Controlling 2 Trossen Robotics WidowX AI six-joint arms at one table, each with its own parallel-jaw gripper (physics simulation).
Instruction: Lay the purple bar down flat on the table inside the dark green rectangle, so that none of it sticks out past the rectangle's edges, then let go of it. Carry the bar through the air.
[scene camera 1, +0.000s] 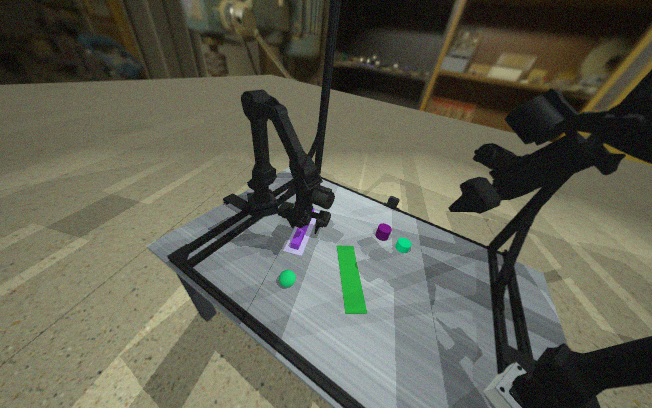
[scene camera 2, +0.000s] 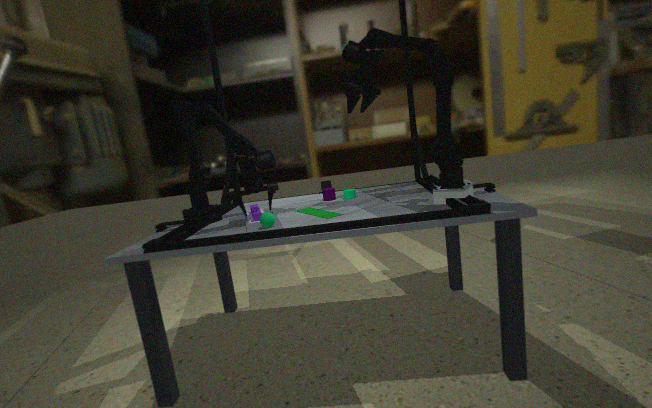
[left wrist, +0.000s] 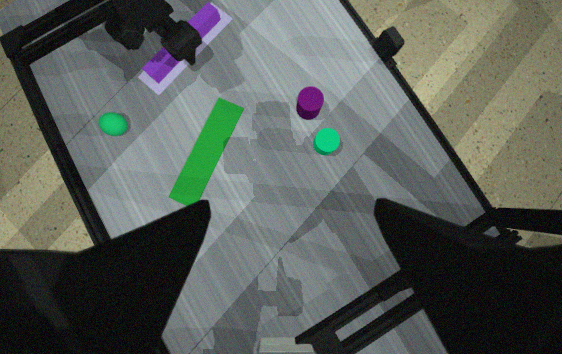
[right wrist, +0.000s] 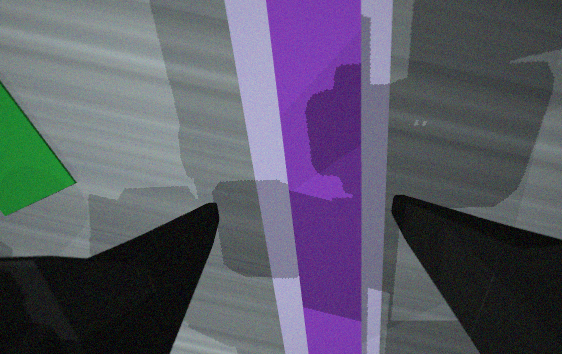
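Pixels of known places: left gripper, fingertip midpoint: (scene camera 1: 461, 205) (scene camera 2: 355, 112) (left wrist: 292, 206); right gripper, fingertip midpoint: (scene camera 1: 304, 230) (right wrist: 304, 207); left arm's base, link origin: (scene camera 1: 531, 400) (scene camera 2: 452, 186); right arm's base, link origin: (scene camera 1: 262, 197) (scene camera 2: 200, 207).
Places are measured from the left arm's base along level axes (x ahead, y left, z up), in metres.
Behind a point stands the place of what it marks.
The purple bar (scene camera 1: 296, 242) {z -0.018, x 0.607, y 0.286 m} (scene camera 2: 255, 212) {z -0.018, x 0.621, y 0.286 m} (left wrist: 206, 20) {z -0.019, x 0.727, y 0.168 m} (right wrist: 320, 40) {z -0.018, x 0.618, y 0.285 m} lies flat on a pale lavender rectangle (left wrist: 159, 89) {z -0.046, x 0.580, y 0.280 m} (right wrist: 260, 125) {z -0.046, x 0.619, y 0.245 m}; the right gripper partly hides it in scene camera 1 and the left wrist view. My right gripper (scene camera 2: 258, 211) {z -0.034, x 0.663, y 0.231 m} (right wrist: 304, 207) {z -0.034, x 0.663, y 0.231 m} is open and low over the bar. In the right wrist view its fingertips stand on either side of the bar, with nothing held. The green rectangle (scene camera 1: 351, 280) {z -0.046, x 0.414, y 0.174 m} (scene camera 2: 320, 213) {z -0.046, x 0.409, y 0.183 m} (left wrist: 207, 150) {z -0.046, x 0.436, y 0.166 m} (right wrist: 30, 165) {z -0.046, x 0.533, y 0.135 m} lies bare, apart from the bar. My left gripper (scene camera 1: 462, 181) (scene camera 2: 357, 111) {z 0.284, x 0.326, y -0.001 m} (left wrist: 292, 206) {z 0.284, x 0.326, y -0.001 m} is open and empty, high above the table.
A green ball (scene camera 1: 287, 279) {z -0.003, x 0.477, y 0.367 m} (scene camera 2: 267, 220) {z -0.020, x 0.474, y 0.379 m} (left wrist: 113, 124) {z -0.005, x 0.484, y 0.347 m} rests near the bar's near end. A dark purple cylinder (scene camera 1: 383, 232) {z -0.004, x 0.514, y -0.036 m} (scene camera 2: 328, 194) {z -0.020, x 0.516, y -0.033 m} (left wrist: 310, 102) {z 0.000, x 0.521, y -0.055 m} and a teal cylinder (scene camera 1: 403, 245) {z -0.014, x 0.438, y -0.073 m} (scene camera 2: 349, 193) {z -0.025, x 0.436, y -0.068 m} (left wrist: 327, 141) {z -0.014, x 0.444, y -0.090 m} stand beyond the green rectangle. Black rails run along the table's edges.
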